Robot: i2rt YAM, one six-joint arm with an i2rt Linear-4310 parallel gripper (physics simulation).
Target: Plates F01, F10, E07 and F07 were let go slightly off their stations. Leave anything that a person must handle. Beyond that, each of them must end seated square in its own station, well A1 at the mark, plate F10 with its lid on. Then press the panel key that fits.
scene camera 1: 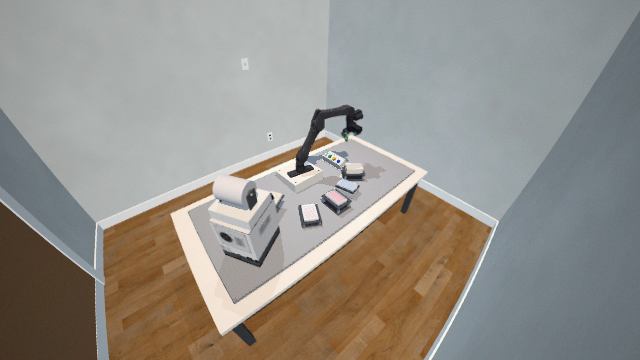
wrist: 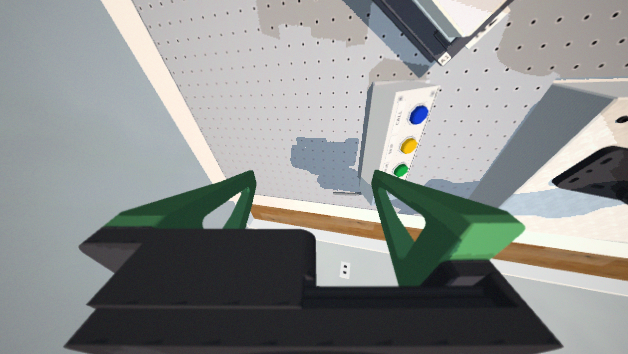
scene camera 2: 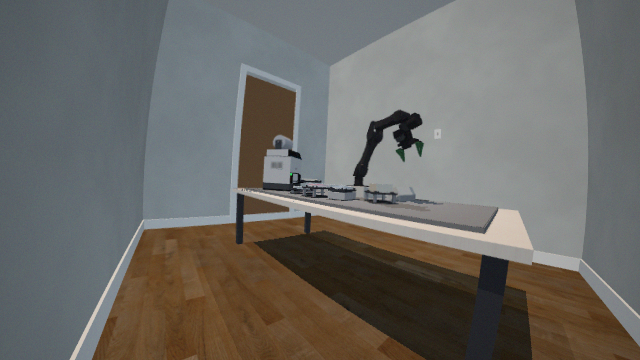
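Observation:
My gripper (scene camera 1: pixel 346 137) (scene camera 2: pixel 411 158) (wrist: pixel 313 176) is open and empty, high above the table near the key panel (scene camera 1: pixel 327 155) (wrist: pixel 372 135). Blue, yellow and green keys show in the wrist view; the right finger hides the panel's near end. A cream plate (scene camera 1: pixel 354 168) sits on a raised dark station; part of that station, with an A1 label (wrist: pixel 444 59), shows in the wrist view. A blue plate (scene camera 1: pixel 347 185), a pink plate (scene camera 1: pixel 336 198) and a white plate with pinkish dots (scene camera 1: pixel 310 212) sit on other stations. Plate names and exact seating are too small to tell.
A tall white machine (scene camera 1: pixel 242 220) (scene camera 2: pixel 278 170) with a roll on top stands at one end of the table. A pale item (scene camera 1: pixel 278 200) is partly hidden behind it. The arm's white base (scene camera 1: pixel 298 184) stands between machine and panel. Walls rise beyond the table's edge.

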